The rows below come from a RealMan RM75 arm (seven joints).
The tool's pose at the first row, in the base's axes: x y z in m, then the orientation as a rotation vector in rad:
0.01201, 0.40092, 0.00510, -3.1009, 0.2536, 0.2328
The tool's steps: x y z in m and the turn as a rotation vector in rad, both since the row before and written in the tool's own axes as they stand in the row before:
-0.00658, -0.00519, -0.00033, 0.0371, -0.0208, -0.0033
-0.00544, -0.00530, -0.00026, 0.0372, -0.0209, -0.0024
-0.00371, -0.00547, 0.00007, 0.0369, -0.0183, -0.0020
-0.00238, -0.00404, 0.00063, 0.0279, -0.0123, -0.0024
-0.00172, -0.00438, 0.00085, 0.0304, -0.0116, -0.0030
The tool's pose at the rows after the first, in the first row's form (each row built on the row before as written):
0.00649, 0.40708, 0.00646, -3.0603, 0.2494, 0.2571
0.00212, 0.41313, 0.00789, -3.0193, 0.2465, 0.2809
-0.00056, 0.41907, 0.00899, -2.9790, 0.2444, 0.3003
-0.00227, 0.42346, 0.00936, -2.9488, 0.2416, 0.3122
-0.00332, 0.42812, 0.00956, -2.9163, 0.2383, 0.3222

